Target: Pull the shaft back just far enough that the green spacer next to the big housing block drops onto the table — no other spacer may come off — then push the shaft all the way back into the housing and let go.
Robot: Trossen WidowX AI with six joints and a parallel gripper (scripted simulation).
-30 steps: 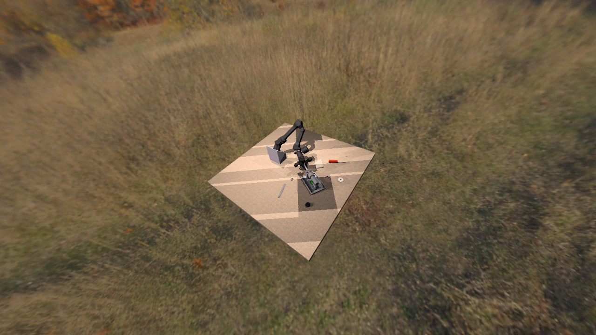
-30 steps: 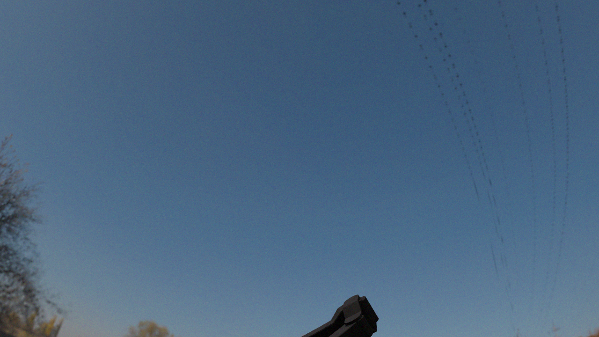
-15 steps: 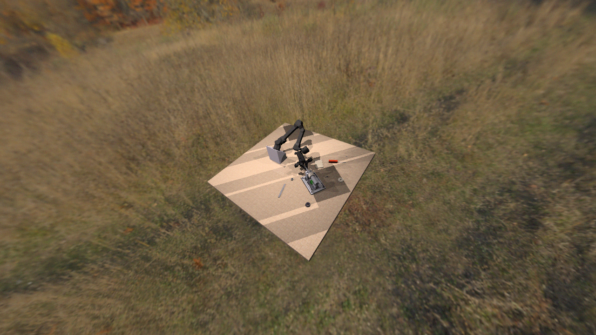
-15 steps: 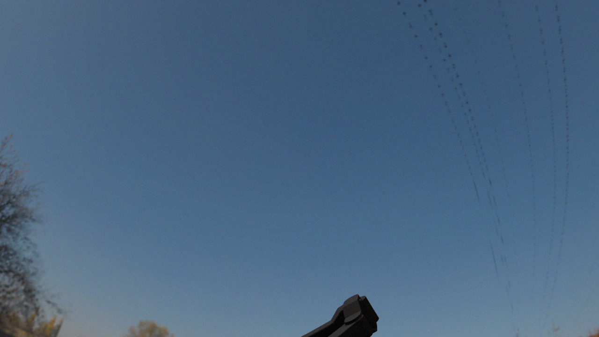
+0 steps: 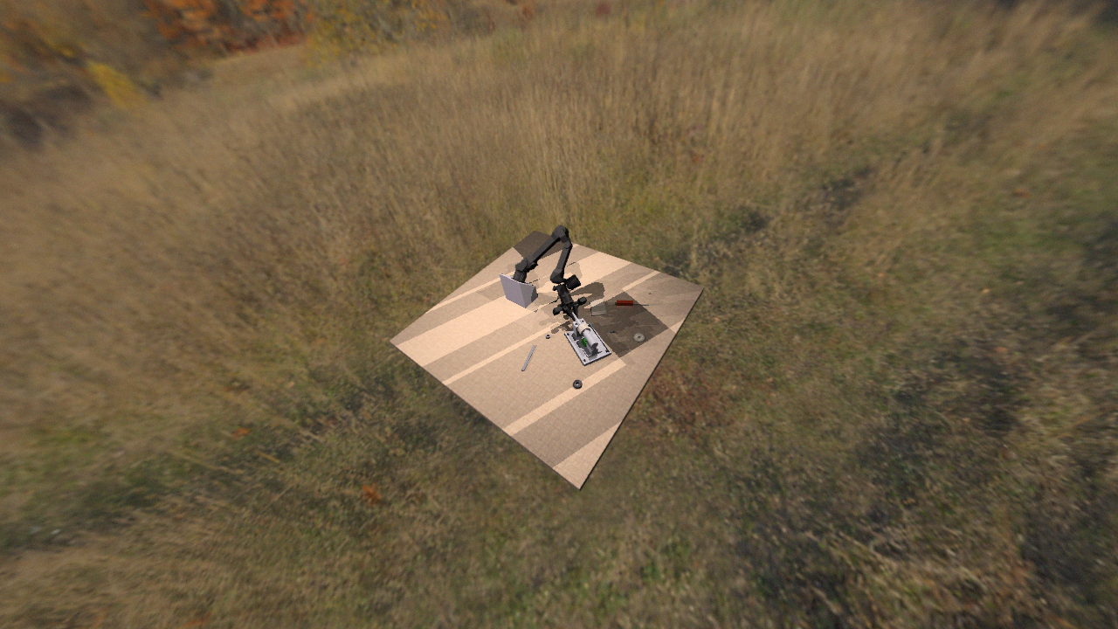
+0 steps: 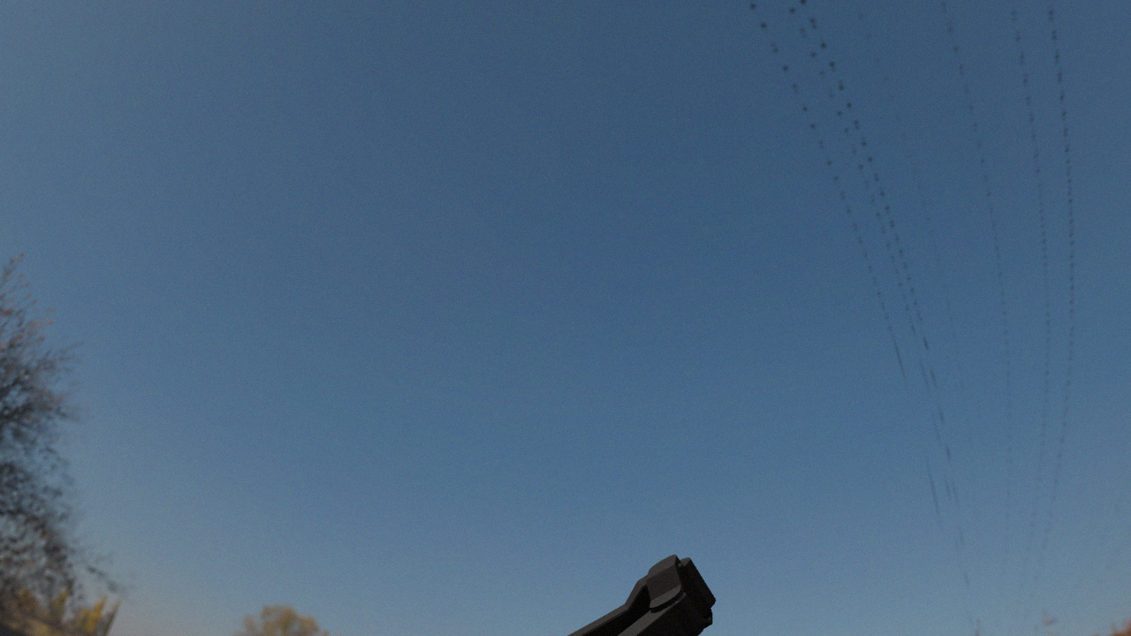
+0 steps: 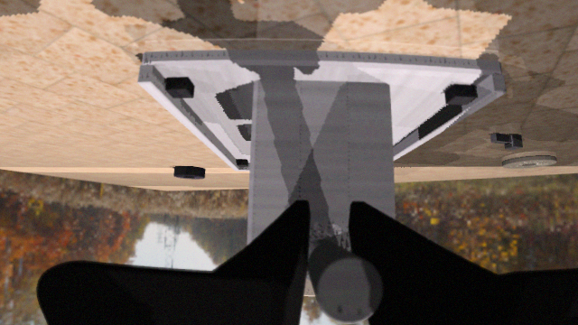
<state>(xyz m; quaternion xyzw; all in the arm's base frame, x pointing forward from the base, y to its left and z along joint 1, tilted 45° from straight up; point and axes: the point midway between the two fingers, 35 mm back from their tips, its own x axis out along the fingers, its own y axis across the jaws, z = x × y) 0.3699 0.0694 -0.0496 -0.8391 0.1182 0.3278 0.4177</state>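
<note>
The green spacer is 100 mm ahead of my gripper tip, 50 mm to the right of it and 50 mm below it. Round my gripper tip: black ring (200 mm ahead, 280 mm to the right, 60 mm below); then shaft (40 mm ahead, 20 mm to the right, 20 mm above).
</note>
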